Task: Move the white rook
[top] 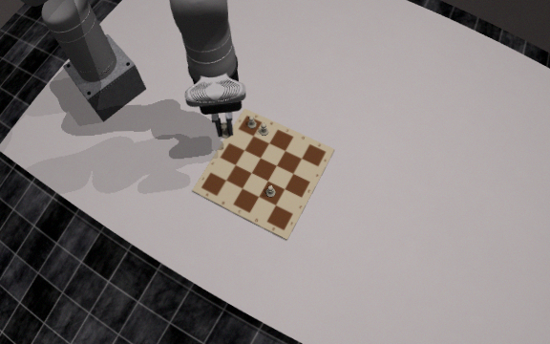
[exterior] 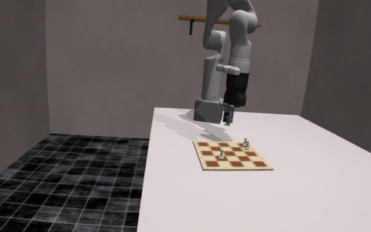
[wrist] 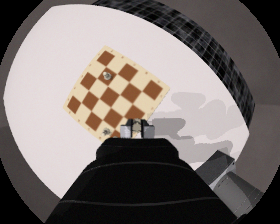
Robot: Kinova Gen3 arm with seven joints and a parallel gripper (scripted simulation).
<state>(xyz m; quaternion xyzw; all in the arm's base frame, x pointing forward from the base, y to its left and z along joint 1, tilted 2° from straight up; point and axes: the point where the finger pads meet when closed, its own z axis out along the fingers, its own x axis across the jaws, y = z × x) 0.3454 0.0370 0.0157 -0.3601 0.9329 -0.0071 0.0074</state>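
Now: the chessboard 100 mm below my hand, 80 mm ahead of it and 10 mm to the left of it.
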